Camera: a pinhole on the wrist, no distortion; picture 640 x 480 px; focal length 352.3 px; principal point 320.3 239.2 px. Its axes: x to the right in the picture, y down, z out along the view. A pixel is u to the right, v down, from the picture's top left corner.
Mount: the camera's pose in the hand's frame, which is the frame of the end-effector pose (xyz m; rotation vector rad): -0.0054 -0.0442 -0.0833 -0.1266 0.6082 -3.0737
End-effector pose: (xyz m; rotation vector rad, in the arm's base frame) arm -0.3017 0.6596 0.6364 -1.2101 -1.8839 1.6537
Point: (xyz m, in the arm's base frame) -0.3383 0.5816 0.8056
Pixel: 536.1 406.4
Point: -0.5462 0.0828 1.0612
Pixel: 592.5 349.4
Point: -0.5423 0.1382 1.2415
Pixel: 600.7 464.8
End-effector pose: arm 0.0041 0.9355 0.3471 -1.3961 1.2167 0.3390
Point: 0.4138 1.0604 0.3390
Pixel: 250.4 307.1
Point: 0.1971 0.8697 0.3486
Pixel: 95.8 400.6
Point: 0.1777 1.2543 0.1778
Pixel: 295.3 25.9
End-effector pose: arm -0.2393 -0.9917 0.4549 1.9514 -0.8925 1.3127
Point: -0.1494 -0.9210 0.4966
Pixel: 115.3 385.5
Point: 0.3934 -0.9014 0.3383
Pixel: 311.6 457.6
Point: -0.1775 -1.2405 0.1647
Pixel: outside the picture
